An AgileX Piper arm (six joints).
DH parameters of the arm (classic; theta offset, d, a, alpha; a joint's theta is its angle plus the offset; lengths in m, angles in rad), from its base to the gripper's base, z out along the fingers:
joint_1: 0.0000 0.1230 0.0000 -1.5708
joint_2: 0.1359 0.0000 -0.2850 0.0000
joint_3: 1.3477 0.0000 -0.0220 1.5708
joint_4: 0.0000 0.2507 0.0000 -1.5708
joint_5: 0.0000 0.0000 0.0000 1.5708
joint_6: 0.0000 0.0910 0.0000 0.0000
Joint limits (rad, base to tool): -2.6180..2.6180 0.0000..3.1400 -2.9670..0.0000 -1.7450..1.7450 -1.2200..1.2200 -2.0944..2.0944
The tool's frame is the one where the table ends.
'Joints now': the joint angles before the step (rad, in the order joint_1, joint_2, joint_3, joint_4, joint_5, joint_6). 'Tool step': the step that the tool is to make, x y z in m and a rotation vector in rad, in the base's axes. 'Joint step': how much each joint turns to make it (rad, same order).
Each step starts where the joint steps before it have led.
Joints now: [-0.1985 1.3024 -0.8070 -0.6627 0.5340 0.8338]
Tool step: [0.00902 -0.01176 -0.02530 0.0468 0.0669 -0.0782]
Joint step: [-0.0352 0.0964 0.0000 -0.0079 -0.0012 0.0639]
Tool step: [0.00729 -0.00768 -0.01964 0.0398 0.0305 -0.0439]
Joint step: [-0.0252 0.0743 0.0000 -0.0017 -0.0275 0.0438]
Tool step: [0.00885 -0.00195 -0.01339 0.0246 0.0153 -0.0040]
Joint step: [-0.0036 0.0591 -0.0100 0.0001 -0.0286 0.0187]
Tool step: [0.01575 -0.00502 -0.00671 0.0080 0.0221 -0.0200]
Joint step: [0.0000 0.0727 -0.0594 0.0033 0.0172 0.0115]
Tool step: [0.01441 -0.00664 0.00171 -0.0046 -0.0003 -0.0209]
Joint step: [-0.0051 0.0485 -0.0680 0.0042 0.0236 0.0018]
